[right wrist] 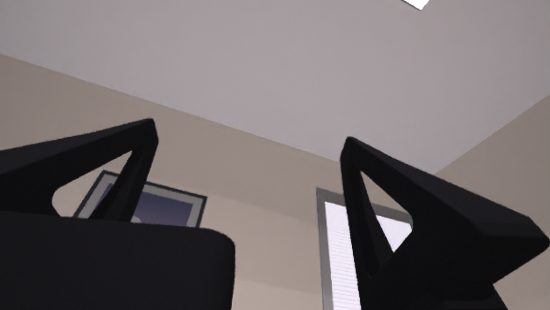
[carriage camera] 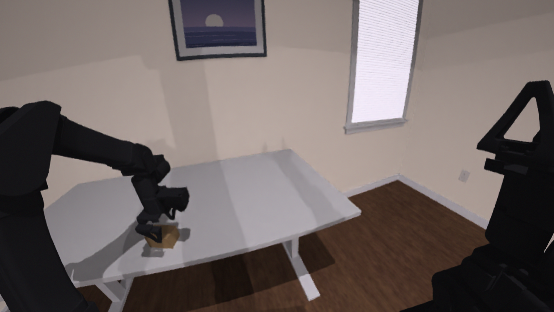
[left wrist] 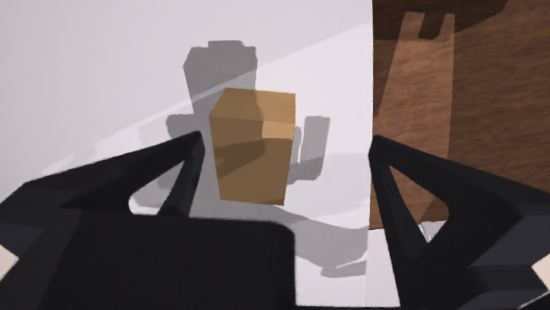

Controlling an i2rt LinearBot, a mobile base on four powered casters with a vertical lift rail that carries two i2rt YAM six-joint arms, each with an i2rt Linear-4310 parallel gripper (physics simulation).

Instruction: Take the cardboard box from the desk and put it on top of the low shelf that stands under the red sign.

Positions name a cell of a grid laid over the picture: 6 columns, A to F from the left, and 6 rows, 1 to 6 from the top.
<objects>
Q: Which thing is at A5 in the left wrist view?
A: My left gripper.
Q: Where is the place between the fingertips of my right gripper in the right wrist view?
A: C3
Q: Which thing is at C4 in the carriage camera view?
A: A white desk.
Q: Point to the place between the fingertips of my left gripper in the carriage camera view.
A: At B5
</objects>
